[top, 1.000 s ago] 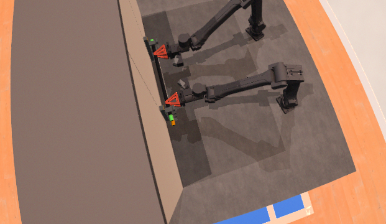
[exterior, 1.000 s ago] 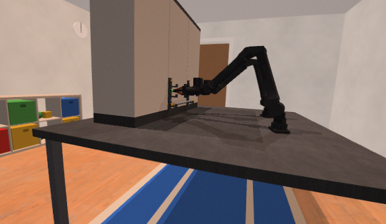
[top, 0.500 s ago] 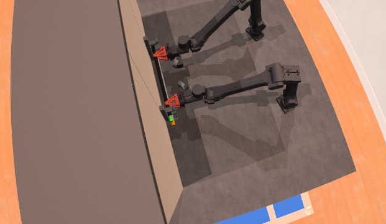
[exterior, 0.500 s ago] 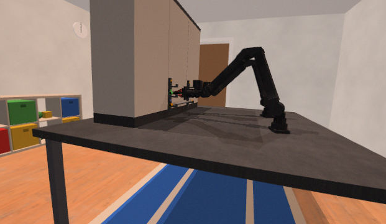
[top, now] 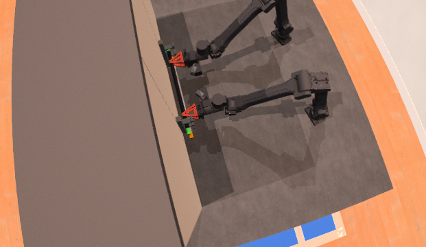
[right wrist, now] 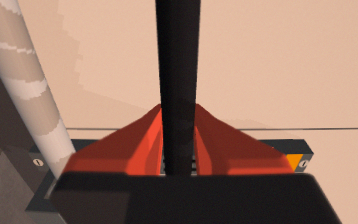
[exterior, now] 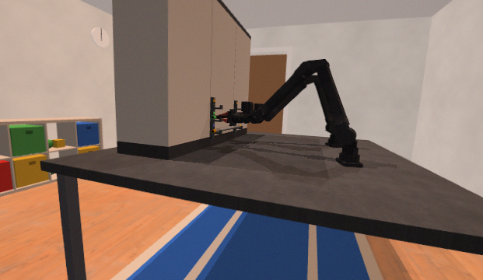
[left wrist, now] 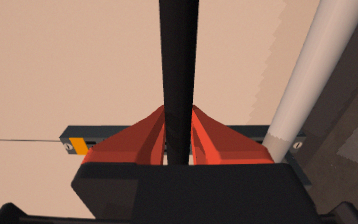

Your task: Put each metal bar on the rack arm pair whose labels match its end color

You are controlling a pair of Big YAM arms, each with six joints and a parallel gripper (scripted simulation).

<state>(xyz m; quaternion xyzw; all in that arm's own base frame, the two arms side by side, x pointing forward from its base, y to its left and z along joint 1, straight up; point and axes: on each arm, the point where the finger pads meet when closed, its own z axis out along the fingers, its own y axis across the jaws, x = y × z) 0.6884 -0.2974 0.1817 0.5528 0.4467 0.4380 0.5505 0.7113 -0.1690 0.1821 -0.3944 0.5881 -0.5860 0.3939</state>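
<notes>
Right now my left hand is 150 mm to the left of the black bar. Also, from my left hand: beige wall unit: 180 mm ahead, 140 mm to the right, 270 mm above; then silver bar: 10 mm behind, 150 mm to the right, 80 mm below.
</notes>
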